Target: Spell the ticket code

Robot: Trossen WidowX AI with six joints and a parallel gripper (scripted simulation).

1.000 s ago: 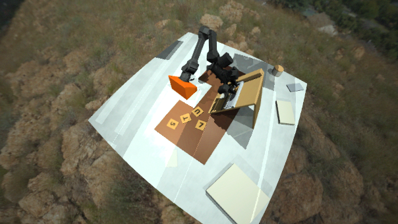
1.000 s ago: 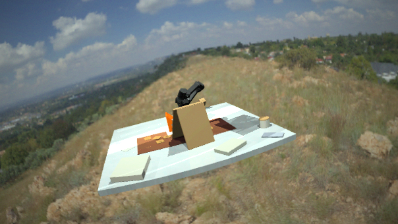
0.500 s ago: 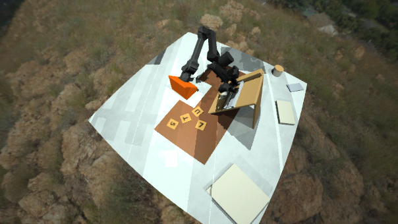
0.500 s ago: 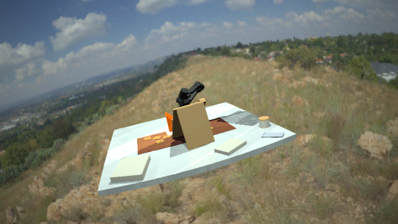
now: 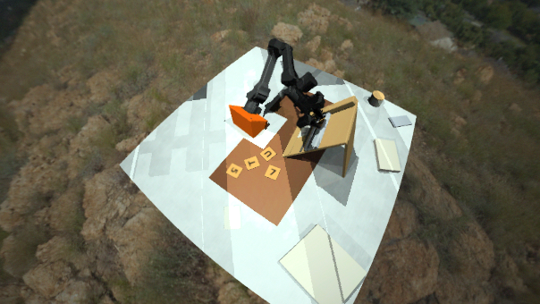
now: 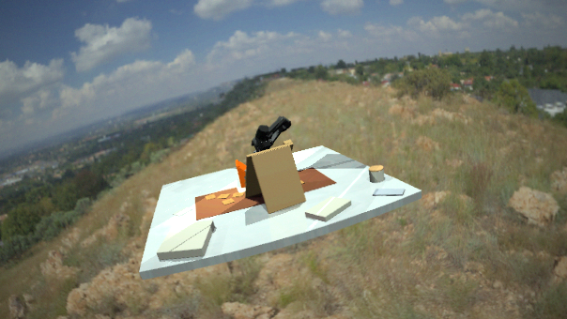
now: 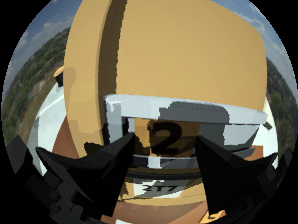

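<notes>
The ticket is 8 cm below my gripper tip, 6 cm behind it and 2 cm to the right of it. Also, from my gripper tip: cream block 34 cm ahead, 20 cm to the left, 14 cm below; then brown mat 16 cm below, 15 cm behind, 9 cm to the right; then pale card 54 cm to the right, 16 cm below, 2 cm behind.
</notes>
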